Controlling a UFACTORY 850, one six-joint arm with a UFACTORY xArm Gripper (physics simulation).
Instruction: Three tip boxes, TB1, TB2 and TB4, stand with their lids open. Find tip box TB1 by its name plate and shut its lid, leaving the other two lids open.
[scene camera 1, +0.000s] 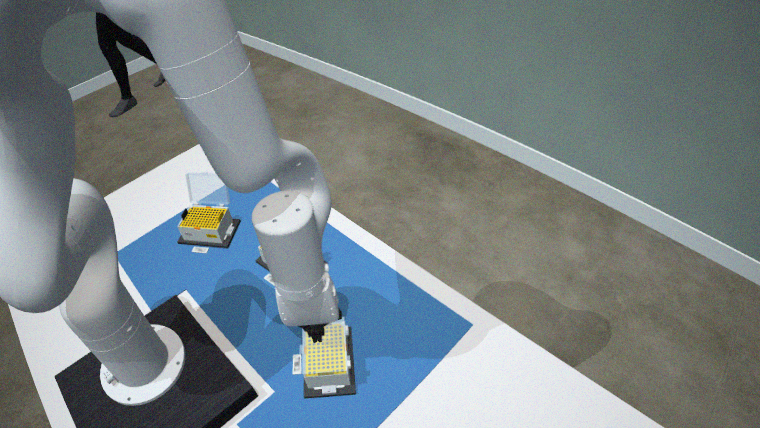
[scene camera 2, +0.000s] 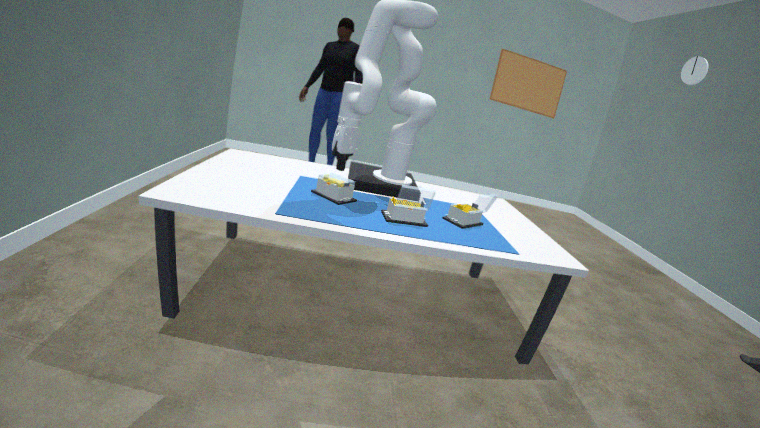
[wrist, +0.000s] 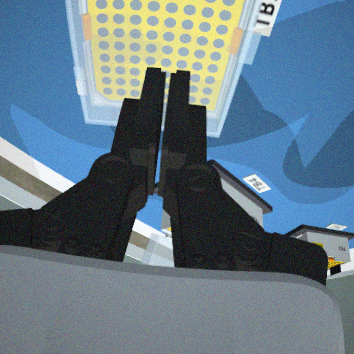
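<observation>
TB1, whose name plate is partly cut off in the wrist view, is the nearest tip box. Its clear lid lies over the yellow rack; I cannot tell whether it is fully seated. My gripper is shut and empty, its tips over one end of that lid; contact is unclear. The middle box has plate TB4 and its lid up; my arm mostly hides it in scene camera 1. The far box has its lid open.
The boxes stand on black bases on a blue mat on the white table. My arm's black base board lies beside the mat. A person stands behind the table.
</observation>
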